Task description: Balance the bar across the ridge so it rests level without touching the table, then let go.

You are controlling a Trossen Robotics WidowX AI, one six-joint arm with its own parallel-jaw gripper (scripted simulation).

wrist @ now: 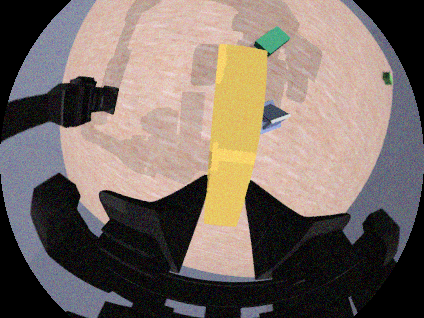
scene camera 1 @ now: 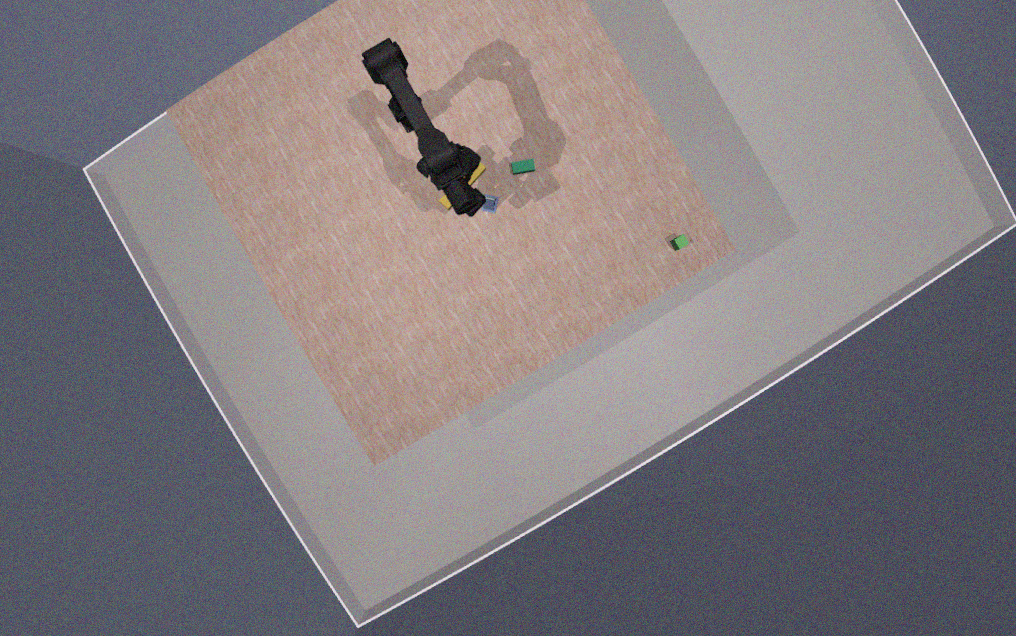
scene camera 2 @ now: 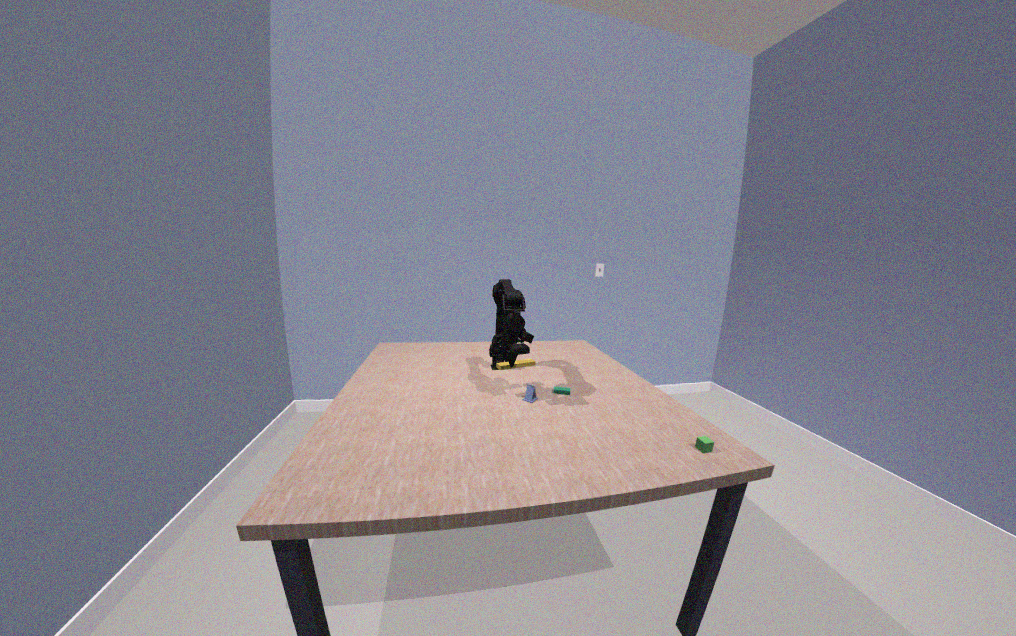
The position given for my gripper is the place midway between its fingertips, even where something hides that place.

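Yellow bar [wrist: 241, 73] carried by my gripper [wrist: 227, 182]. Gripper [scene camera 1: 455, 193] visible. Same gripper [scene camera 2: 509, 365].
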